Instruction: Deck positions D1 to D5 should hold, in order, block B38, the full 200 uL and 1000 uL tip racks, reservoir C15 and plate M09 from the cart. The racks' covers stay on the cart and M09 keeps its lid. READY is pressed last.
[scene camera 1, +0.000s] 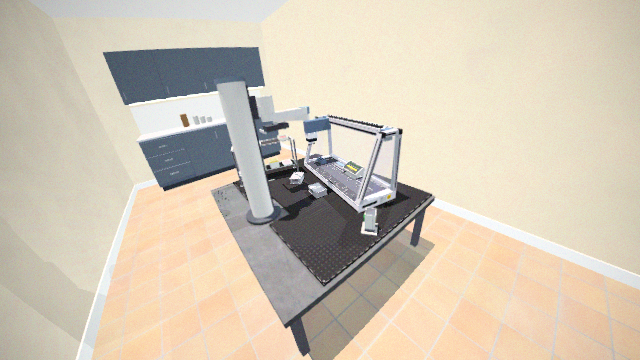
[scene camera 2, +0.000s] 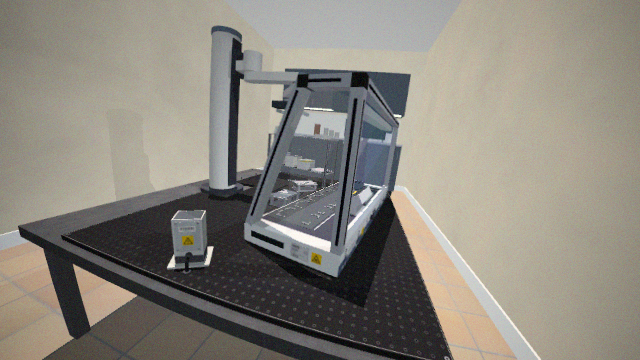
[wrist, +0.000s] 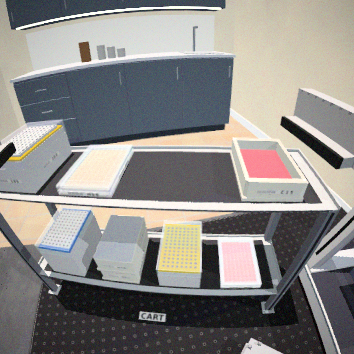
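Note:
My gripper (wrist: 146, 111) is open and empty, its fingers at the side edges of the wrist view, facing the cart (wrist: 175, 203). Reservoir C15 (wrist: 270, 165), with a red inside, stands at the upper shelf's right. A yellow-rimmed rack (wrist: 37, 160) and a cream-topped plate (wrist: 95, 167) stand at its left. Below are a blue-rimmed rack (wrist: 70, 237), a grey stack with block B38 (wrist: 121, 240) on top, a yellow-topped rack (wrist: 180, 250) and a pink-topped plate (wrist: 239, 262). Most labels, M09's included, are unreadable. The deck (scene camera 1: 327, 176) (scene camera 2: 312, 215) shows bare position marks; the display unit (scene camera 1: 353, 168) stands behind them.
Two light stands (scene camera 1: 296, 178) (scene camera 1: 317, 190) are on the black mat (scene camera 1: 320, 250) between the arm column (scene camera 1: 250, 160) (scene camera 2: 222, 110) and the framed machine (scene camera 1: 367, 202) (scene camera 2: 292, 249). A grey box device (scene camera 1: 370, 219) (scene camera 2: 190, 232) is near the table's front. The machine's frame is close at the cart's right.

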